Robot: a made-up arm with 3 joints. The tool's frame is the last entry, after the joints. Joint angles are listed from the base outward.
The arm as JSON. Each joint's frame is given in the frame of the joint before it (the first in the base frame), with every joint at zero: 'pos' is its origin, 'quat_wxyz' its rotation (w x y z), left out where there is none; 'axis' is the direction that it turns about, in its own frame. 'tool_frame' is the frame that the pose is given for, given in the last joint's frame.
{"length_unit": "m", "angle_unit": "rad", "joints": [
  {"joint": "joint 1", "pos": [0.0, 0.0, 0.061], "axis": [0.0, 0.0, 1.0]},
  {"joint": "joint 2", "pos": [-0.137, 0.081, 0.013], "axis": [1.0, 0.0, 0.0]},
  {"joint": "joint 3", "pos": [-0.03, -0.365, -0.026], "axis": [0.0, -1.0, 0.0]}
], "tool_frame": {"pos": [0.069, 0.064, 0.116]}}
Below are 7 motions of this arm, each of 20 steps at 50 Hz.
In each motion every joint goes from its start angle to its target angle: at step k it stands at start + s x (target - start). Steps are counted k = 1, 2, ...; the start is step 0. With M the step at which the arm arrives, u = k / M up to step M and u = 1 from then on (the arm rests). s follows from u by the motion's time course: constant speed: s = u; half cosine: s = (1 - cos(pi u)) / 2; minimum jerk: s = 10 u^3 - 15 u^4 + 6 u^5.
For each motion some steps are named. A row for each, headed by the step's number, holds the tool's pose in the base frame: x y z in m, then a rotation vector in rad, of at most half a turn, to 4 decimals.
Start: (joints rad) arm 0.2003 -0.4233 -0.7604
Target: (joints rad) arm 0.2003 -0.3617 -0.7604
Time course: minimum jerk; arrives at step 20
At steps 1, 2, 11, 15, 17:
1: 0.0013 -0.1927 0.2072 -0.4748 0.7040 0.0272
2: 0.0013 -0.1928 0.2071 -0.4744 0.7041 0.0274
11: 0.0022 -0.1973 0.1973 -0.4407 0.7095 0.0415
15: 0.0027 -0.1995 0.1921 -0.4232 0.7123 0.0488
17: 0.0028 -0.2001 0.1908 -0.4187 0.7130 0.0506

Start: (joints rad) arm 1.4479 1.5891 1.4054
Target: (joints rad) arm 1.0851 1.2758 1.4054
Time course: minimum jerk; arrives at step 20
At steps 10, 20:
10: -0.0608 -0.2640 -0.2157 1.5333 -0.2137 -0.0031
20: -0.0686 -0.2692 -0.1962 1.4507 -0.4635 -0.0289

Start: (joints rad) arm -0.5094 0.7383 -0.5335
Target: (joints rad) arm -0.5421 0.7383 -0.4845
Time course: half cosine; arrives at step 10
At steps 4, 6, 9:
4: -0.1272 -0.1219 -0.0984 0.8259 0.2910 -0.2966
6: -0.1299 -0.1212 -0.0971 0.8250 0.2728 -0.3122
9: -0.1328 -0.1203 -0.0958 0.8238 0.2538 -0.3284

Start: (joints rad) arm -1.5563 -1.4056 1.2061
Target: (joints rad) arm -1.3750 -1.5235 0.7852
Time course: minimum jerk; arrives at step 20
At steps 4, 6, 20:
4: 0.1081 0.2509 0.3841 -1.5158 0.1620 -0.4054
6: 0.1108 0.2484 0.3842 -1.5117 0.1919 -0.4148
20: 0.1292 0.2297 0.3796 -1.4983 0.4274 -0.4935

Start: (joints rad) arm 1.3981 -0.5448 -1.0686
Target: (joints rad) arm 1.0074 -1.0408 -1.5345
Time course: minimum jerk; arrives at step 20
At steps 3, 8, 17, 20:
3: 0.1824 -0.0665 0.2060 -1.0987 0.5060 0.9229
8: 0.1634 -0.0858 0.2299 -1.1995 0.5787 0.6598
17: 0.1034 -0.1200 0.2855 -1.3360 0.7774 0.0249
20: 0.1004 -0.1209 0.2878 -1.3388 0.7860 -0.0019

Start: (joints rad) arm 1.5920 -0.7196 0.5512
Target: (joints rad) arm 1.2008 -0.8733 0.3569
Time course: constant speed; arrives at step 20
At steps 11, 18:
11: 0.0190 -0.1613 0.3660 -0.3787 -0.9109 1.4536
18: -0.0144 -0.1489 0.3718 -0.5243 -0.8431 1.3064

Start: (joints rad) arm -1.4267 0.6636 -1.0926
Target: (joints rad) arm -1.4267 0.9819 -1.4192
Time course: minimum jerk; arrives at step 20
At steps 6, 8, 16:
6: -0.1227 0.0154 -0.1544 1.2266 0.4232 -0.8214
8: -0.1069 0.0186 -0.1689 1.2724 0.4278 -0.7587
16: -0.0353 0.0363 -0.2156 1.4248 0.4440 -0.4836

